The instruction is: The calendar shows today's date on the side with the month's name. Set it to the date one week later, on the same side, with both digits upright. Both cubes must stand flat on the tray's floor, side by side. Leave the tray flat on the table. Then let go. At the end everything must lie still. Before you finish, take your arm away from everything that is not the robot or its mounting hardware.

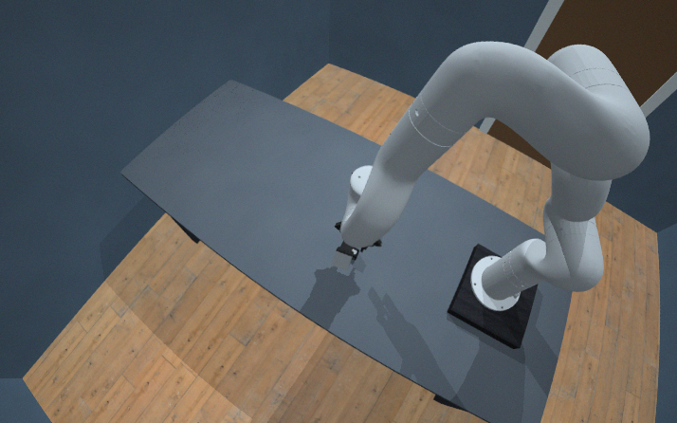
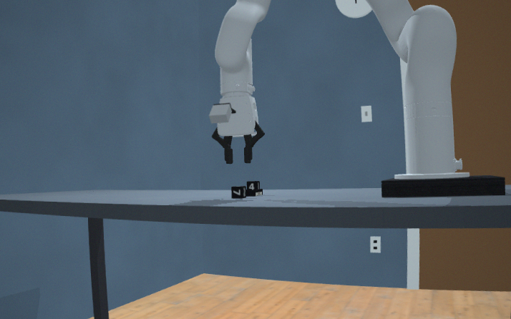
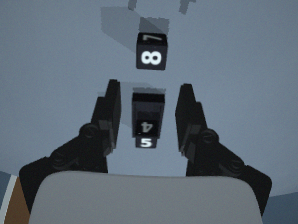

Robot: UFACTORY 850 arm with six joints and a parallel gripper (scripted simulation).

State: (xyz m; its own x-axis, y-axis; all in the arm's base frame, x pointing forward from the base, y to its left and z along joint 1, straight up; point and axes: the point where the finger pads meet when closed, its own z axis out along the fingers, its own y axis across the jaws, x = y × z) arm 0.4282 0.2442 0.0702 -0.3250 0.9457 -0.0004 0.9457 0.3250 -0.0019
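Right now my hand is 90 mm above the calendar cube. The rest, counted from my hand: black tray 100 mm to the right, 100 mm below, 40 mm ahead.
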